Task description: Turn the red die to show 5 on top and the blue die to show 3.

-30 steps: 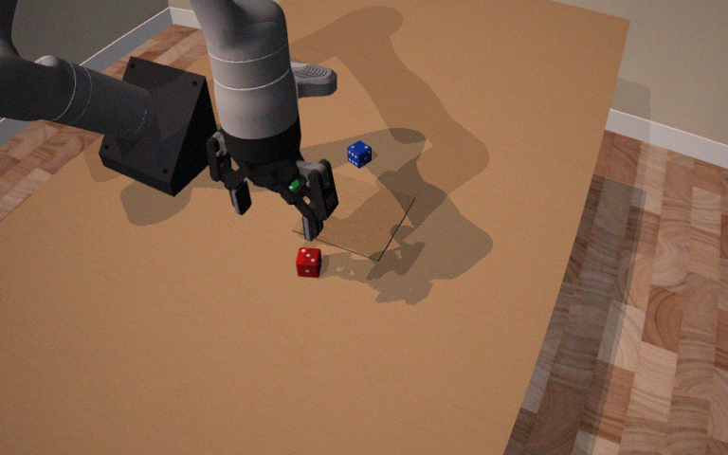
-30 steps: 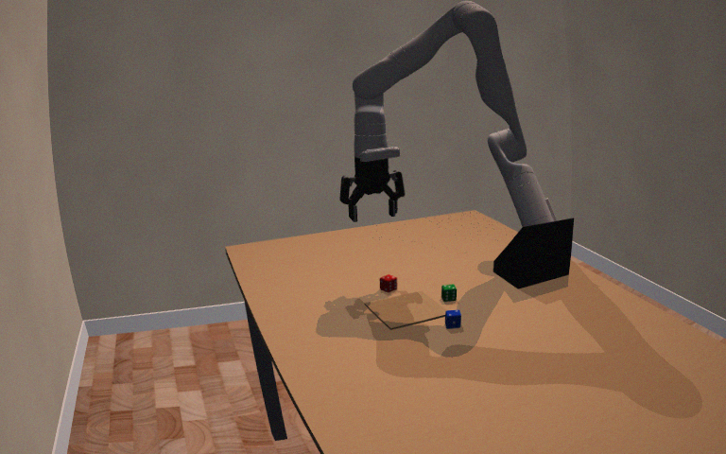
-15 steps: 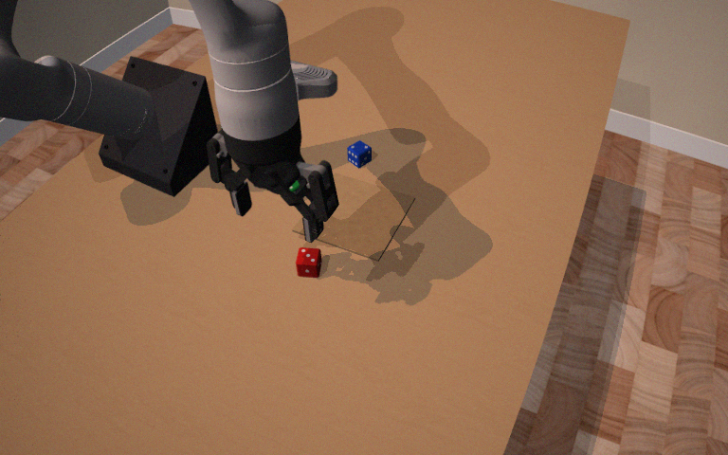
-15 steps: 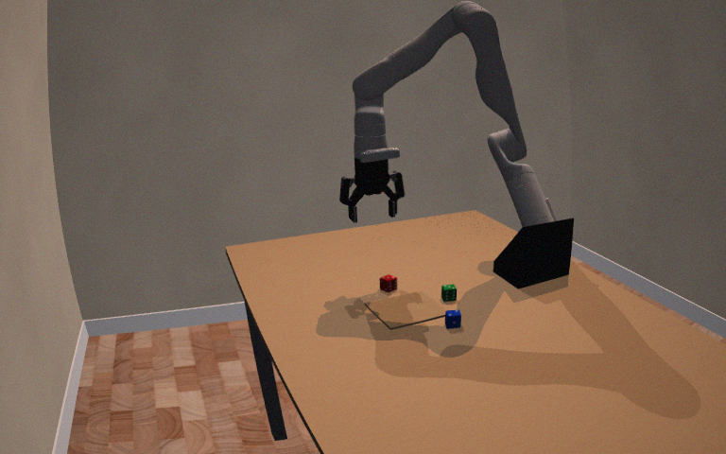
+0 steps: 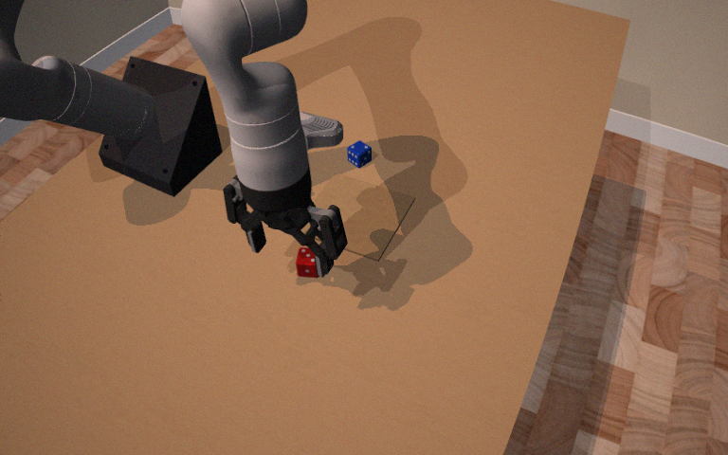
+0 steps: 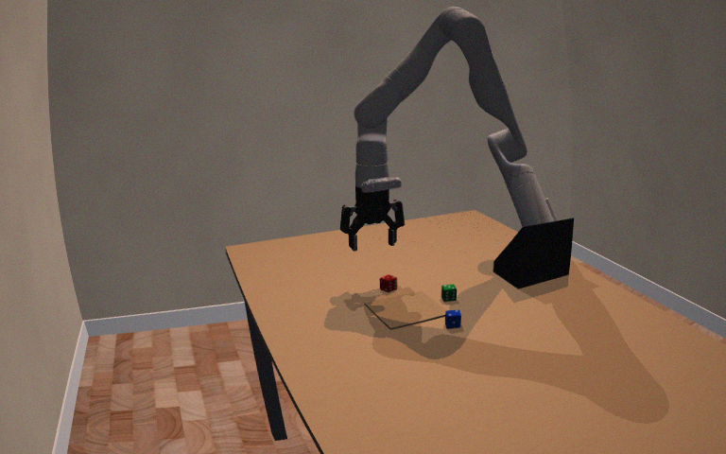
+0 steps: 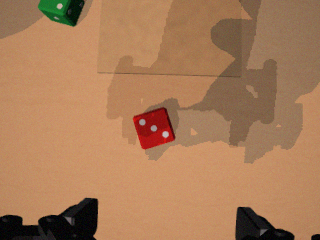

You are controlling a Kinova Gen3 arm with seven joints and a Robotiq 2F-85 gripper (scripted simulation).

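Right now my hand is 80 mm above the red die, 50 mm to the right of it and 20 mm past it. Also, from my hand: thin tan mat (170 mm to the left, 90 mm below, 30 mm behind); blue die (280 mm to the left, 100 mm behind, 80 mm below); green die (150 mm to the left, 140 mm behind, 80 mm below).
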